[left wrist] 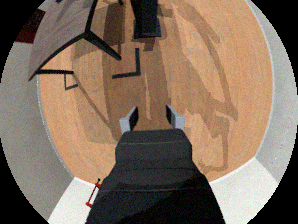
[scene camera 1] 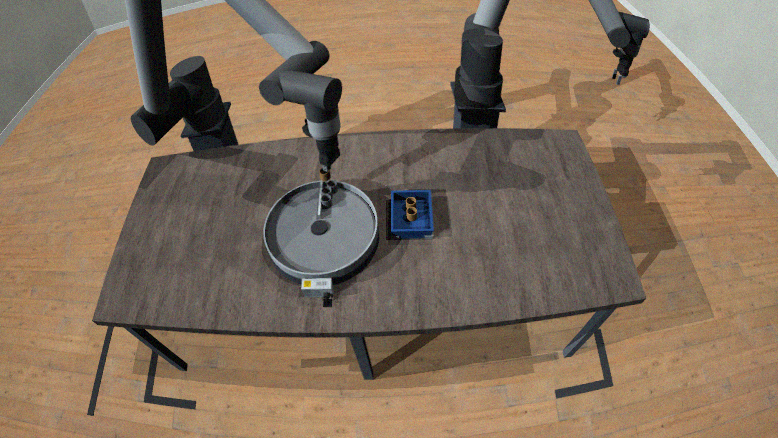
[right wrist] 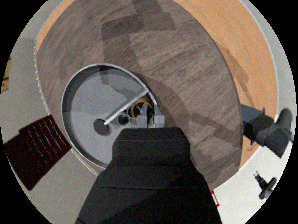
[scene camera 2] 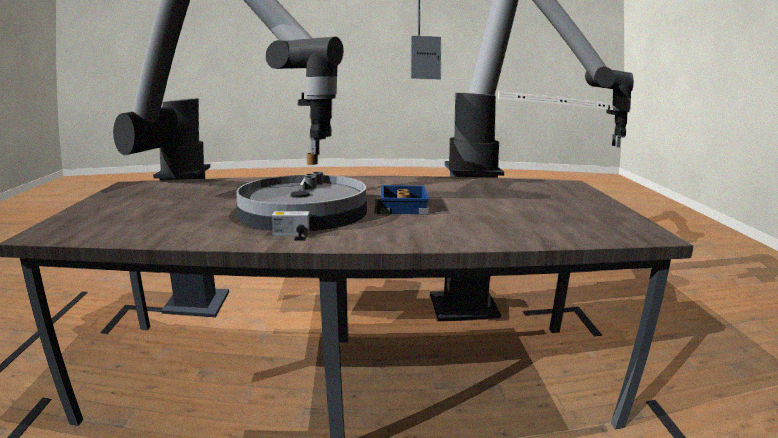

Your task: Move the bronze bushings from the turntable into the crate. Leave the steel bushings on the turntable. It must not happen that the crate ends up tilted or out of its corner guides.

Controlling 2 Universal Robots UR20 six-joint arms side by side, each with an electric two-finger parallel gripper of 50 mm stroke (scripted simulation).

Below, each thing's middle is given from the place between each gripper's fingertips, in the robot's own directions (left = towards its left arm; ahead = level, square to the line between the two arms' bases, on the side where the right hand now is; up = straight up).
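Labels:
Blue crate [scene camera 1: 423, 225]: 14 cm below my right hand, 13 cm ahead of it, 30 cm to the left of it.
From my left hand, blue crate: 14 cm below, 78 cm ahead, 123 cm to the right.

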